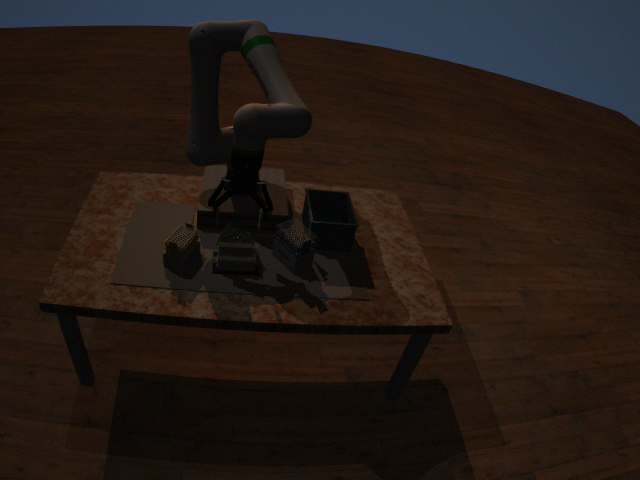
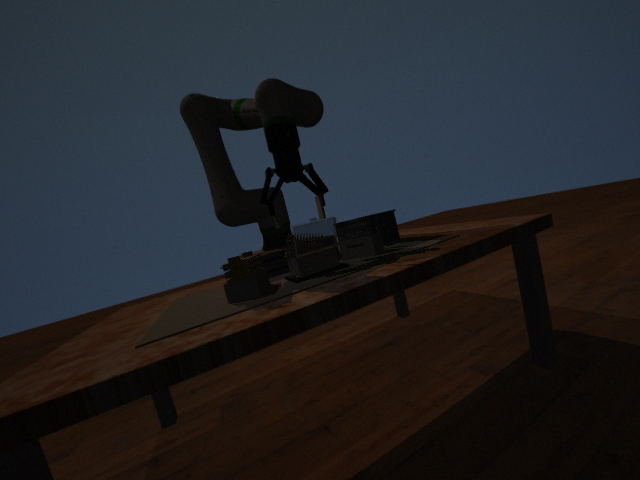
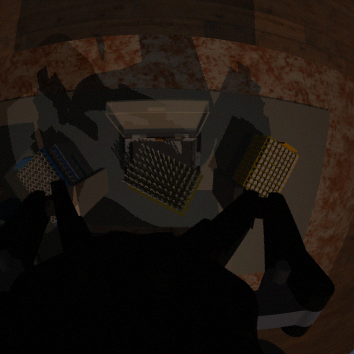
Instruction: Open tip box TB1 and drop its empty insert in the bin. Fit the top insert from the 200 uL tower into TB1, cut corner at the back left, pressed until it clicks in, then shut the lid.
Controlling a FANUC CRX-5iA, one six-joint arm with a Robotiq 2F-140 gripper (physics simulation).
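Note:
Tip box TB1 [image 1: 235, 265] [image 2: 316, 262] [image 3: 198, 150] stands on the mat with its clear lid [image 2: 326, 225] [image 3: 157, 120] open. A yellow-edged insert full of tips [image 1: 236, 235] [image 2: 310, 240] [image 3: 162, 175] lies askew over the box, turned against its walls, with one corner sticking out past the back edge; it is not flat in place. My gripper [image 1: 238, 218] [image 2: 299, 220] [image 3: 159, 179] is wide open and empty above and behind it, fingers to either side. The yellow 200 uL tower [image 1: 180, 240] [image 2: 245, 273] [image 3: 272, 165] stands beside the box. The bin [image 1: 333, 233] [image 2: 388, 227] is at the other side.
A blue tower of tip inserts [image 1: 294, 240] [image 2: 358, 242] [image 3: 37, 174] stands between TB1 and the bin. The grey mat [image 1: 149, 222] [image 2: 191, 310] [image 3: 300, 200] lies under the boxes. The robot base is close behind. The light is dim and long shadows cross the table [image 1: 87, 258].

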